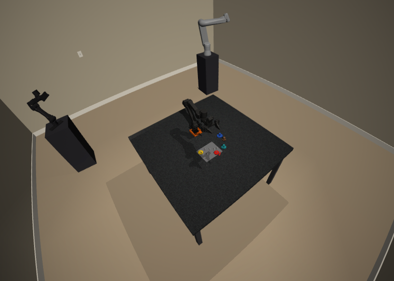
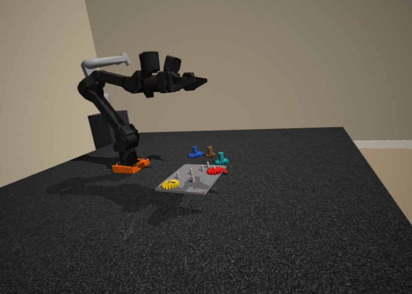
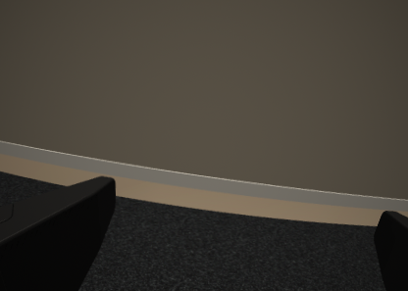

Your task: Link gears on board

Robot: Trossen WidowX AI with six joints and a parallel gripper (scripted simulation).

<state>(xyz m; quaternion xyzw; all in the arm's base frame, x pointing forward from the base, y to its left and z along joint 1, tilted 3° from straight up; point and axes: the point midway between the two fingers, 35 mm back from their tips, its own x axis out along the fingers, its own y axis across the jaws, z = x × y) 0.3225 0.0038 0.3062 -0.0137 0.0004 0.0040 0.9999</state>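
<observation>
Right now my gripper tip is 1 cm past the teal gear, 11 cm to the right of it and 30 cm above it. Also, from my gripper tip: red gear 1 cm ahead, 1 cm to the left, 30 cm below; then yellow gear 9 cm behind, 12 cm to the right, 30 cm below; then brown gear 9 cm behind, 18 cm to the left, 30 cm below.
</observation>
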